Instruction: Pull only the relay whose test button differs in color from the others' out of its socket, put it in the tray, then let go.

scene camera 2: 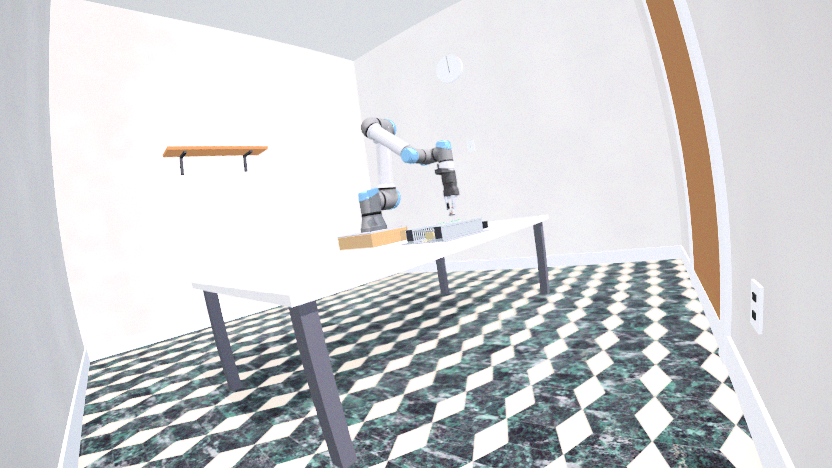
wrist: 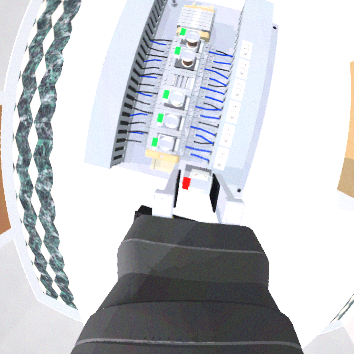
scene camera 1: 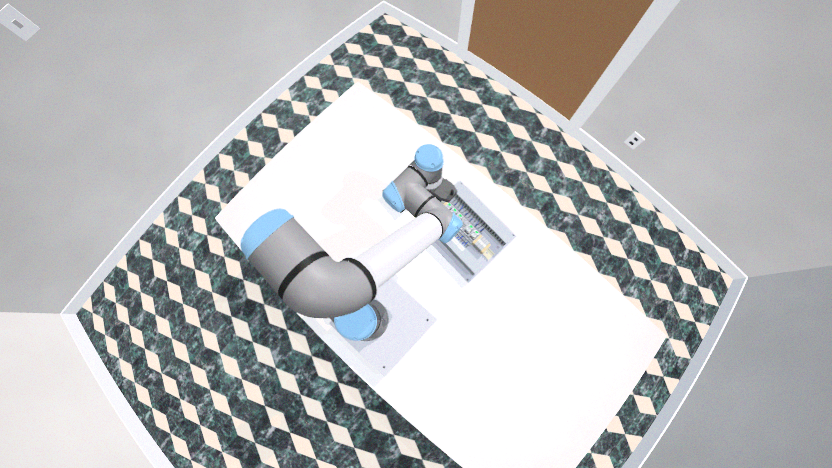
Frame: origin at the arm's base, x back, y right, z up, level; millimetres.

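Seen in the pictures: gripper, fingertip midpoint: (scene camera 2: pixel 451 209) (wrist: pixel 194 182); arm's base, link origin: (scene camera 2: pixel 374 230).
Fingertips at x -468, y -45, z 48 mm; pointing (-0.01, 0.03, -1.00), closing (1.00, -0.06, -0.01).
Pixels of each thing's middle, then the offset from my fingertips to it. "spot": a spot on its surface instead.
- relay with the red test button, body centre: (wrist: pixel 195 179) dx +1, dy +0, dz -13 mm
- empty socket, body centre: (wrist: pixel 178 92) (scene camera 1: pixel 460 223) dx -27, dy +101, dz -103 mm
- tray, surface spot: (wrist: pixel 143 211) spot: dx -73, dy -79, dz -99 mm
- yellowish end block, body centre: (wrist: pixel 162 154) dx -44, dy +11, dz -97 mm
My gripper (wrist: pixel 194 182) (scene camera 2: pixel 449 207) is shut on the relay with the red test button (wrist: pixel 200 176), which hangs upright between the fingers, above the table beyond the end of the relay row. In the wrist view an empty socket (wrist: pixel 181 81) shows in the row. Several relays with green buttons sit in their sockets, among them one relay (wrist: pixel 175 98) beside the gap and one relay (wrist: pixel 165 143) at the near end. A black edge, which looks like the tray (wrist: pixel 143 211), shows beside the gripper body; the rest is hidden. In scene camera 1 the arm covers the tray.
The grey panel (scene camera 1: pixel 488 208) (scene camera 2: pixel 465 229) (wrist: pixel 106 100) has raised slotted ducts and wires along both sides of the relay row. A yellowish end block (wrist: pixel 162 156) closes the row's near end. The arm's base stands on a low box with orange sides (scene camera 2: pixel 372 239) (wrist: pixel 346 165).
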